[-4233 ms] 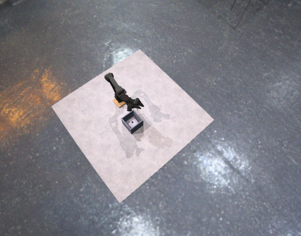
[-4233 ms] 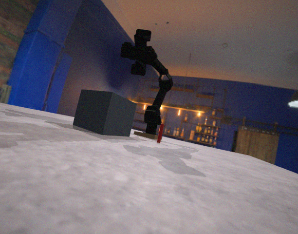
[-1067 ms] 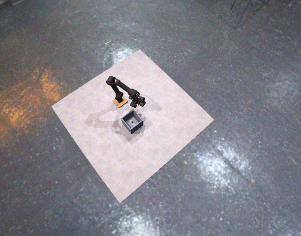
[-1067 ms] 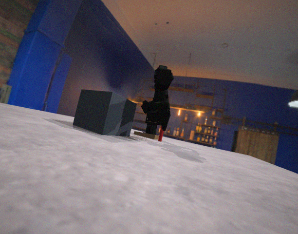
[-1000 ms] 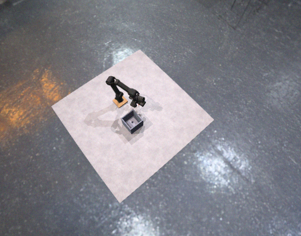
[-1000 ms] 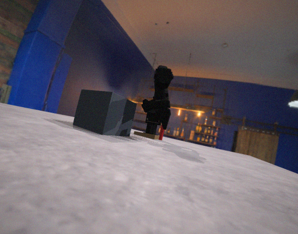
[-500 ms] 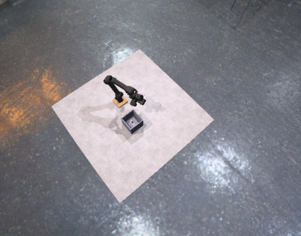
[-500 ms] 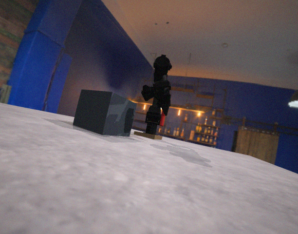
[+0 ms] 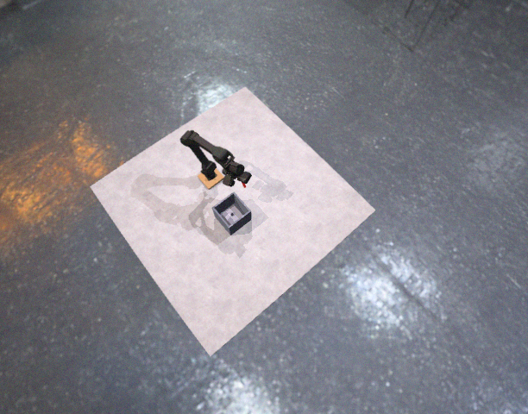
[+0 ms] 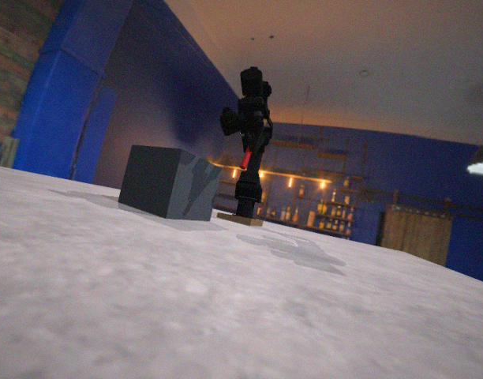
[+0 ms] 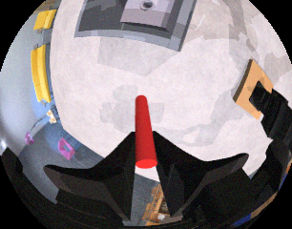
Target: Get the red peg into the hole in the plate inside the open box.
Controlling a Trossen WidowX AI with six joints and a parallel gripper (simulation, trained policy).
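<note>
The light plate is 90 mm ahead of my gripper tip, 150 mm to the right of it and 140 mm below it. Round my gripper tip: red peg 10 mm to the right, 10 mm below.
</note>
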